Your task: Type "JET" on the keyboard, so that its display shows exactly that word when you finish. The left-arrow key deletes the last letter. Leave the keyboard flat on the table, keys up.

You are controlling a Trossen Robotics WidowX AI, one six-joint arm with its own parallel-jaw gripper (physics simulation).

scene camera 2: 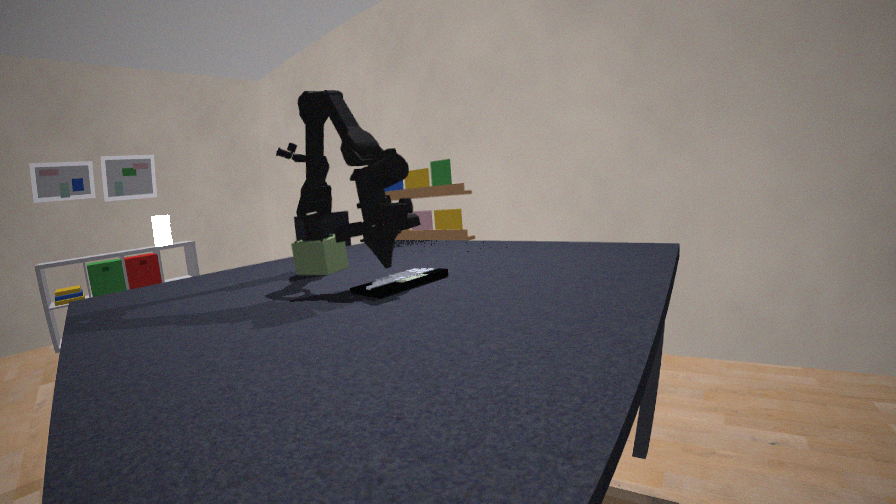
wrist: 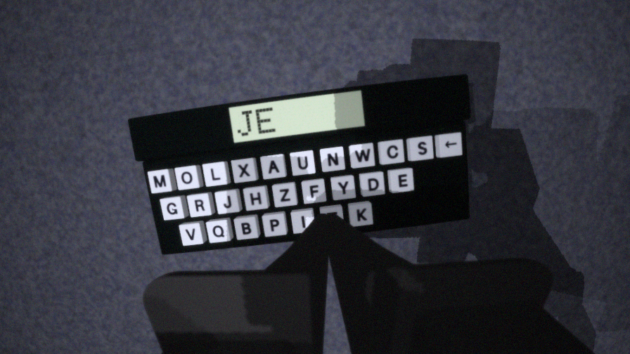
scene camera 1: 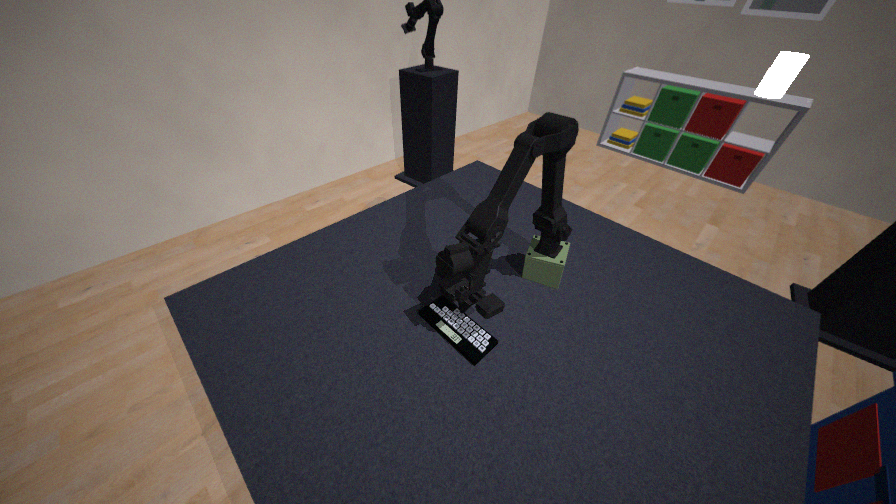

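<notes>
The black keyboard lies flat on the table, keys up. In the wrist view its pale green display reads "JE". The J key, the E key and the left-arrow key show fully. The T key sits between I and K in the bottom row, mostly hidden behind the fingertips. My gripper is shut and empty. Its tips point down over the T key; in scene camera 2 they appear slightly above the keyboard. The fingertips are hard to make out in scene camera 1.
The arm's green base block stands on the dark table, behind the keyboard in scene camera 2. The arm casts shadows over the keyboard's right side in the wrist view. A cube shelf and a black pedestal stand beyond the table.
</notes>
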